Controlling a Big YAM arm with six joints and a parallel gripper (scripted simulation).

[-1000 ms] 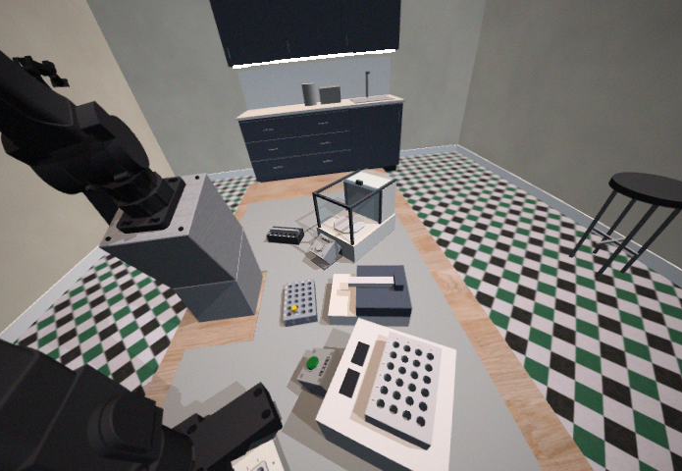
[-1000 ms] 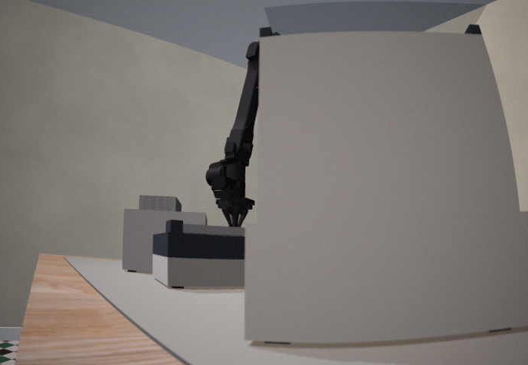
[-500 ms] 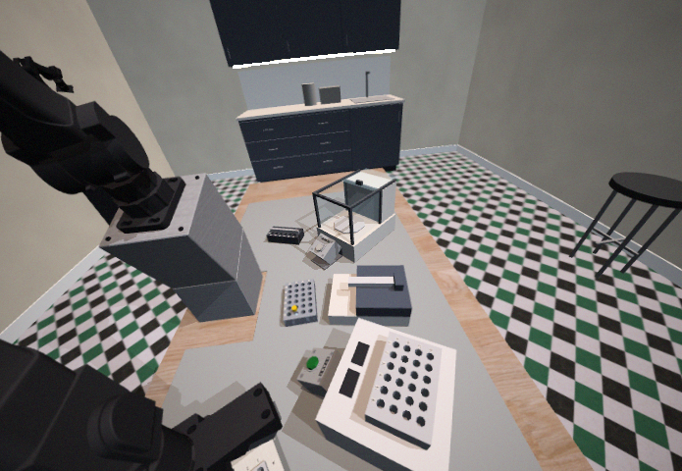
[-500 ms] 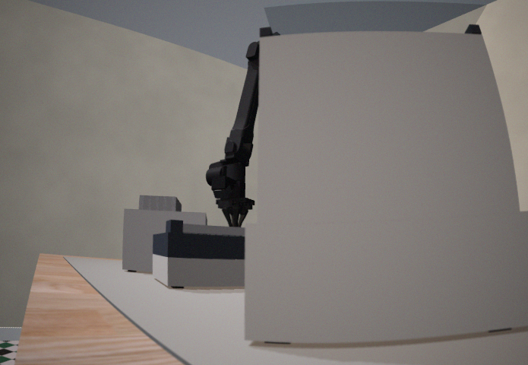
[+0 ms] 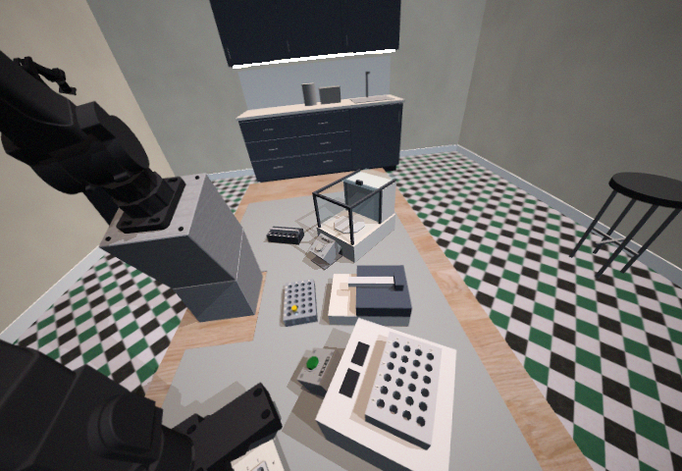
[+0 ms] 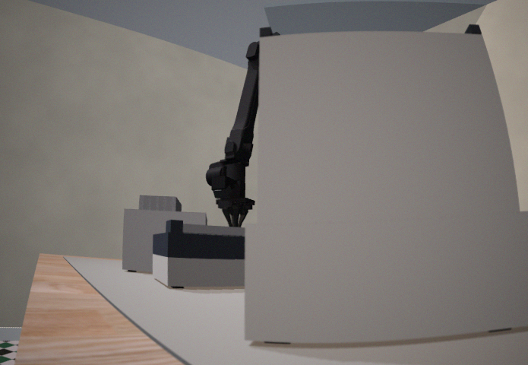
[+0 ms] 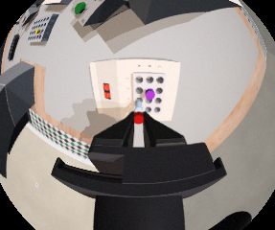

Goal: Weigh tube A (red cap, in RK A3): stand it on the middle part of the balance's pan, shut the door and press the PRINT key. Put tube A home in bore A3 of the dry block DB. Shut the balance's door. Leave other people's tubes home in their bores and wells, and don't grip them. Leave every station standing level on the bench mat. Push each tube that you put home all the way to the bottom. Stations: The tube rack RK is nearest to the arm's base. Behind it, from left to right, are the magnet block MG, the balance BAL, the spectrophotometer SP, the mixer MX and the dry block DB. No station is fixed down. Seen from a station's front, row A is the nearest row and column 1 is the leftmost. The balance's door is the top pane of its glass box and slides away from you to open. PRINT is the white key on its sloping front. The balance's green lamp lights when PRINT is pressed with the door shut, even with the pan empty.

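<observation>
The dry block is 1 cm to the left of my hand and 8 cm below it. The rest, counted from my hand: yellow-capped tube (5 cm ahead, 32 cm to the left, 9 cm below); then spectrophotometer (25 cm ahead, 35 cm to the left, 5 cm below); then tube rack (6 cm ahead, 37 cm to the left, 10 cm below).
</observation>
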